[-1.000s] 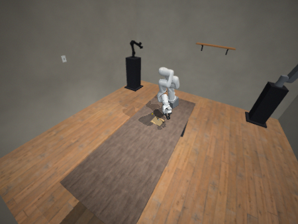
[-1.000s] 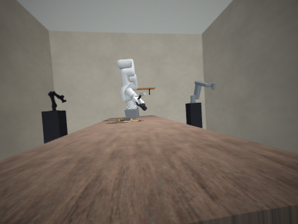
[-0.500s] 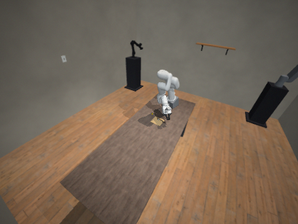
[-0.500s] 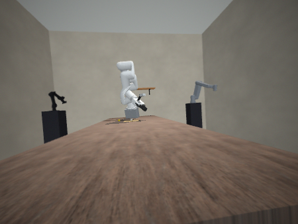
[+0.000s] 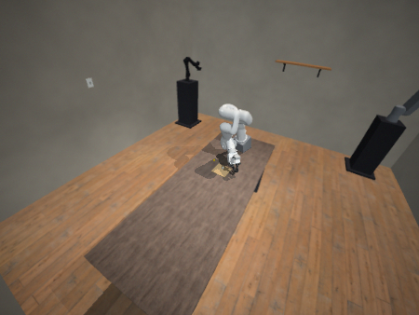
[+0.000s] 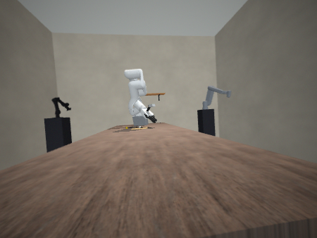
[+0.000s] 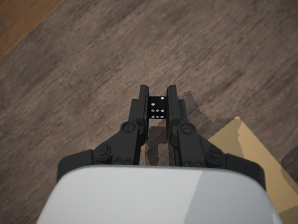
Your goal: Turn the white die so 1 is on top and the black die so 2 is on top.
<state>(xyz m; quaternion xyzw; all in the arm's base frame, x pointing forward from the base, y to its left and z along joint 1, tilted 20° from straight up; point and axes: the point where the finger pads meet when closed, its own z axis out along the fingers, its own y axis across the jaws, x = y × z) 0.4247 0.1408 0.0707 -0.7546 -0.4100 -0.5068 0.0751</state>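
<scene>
The white die lies 20 mm behind my hand, 130 mm to the right of it and 60 mm below it. From my hand the other things lie so: tan mat (130 mm to the right, 70 mm below); then small yellow die (90 mm behind, 260 mm to the right, 60 mm below); then black die (10 mm below).
</scene>
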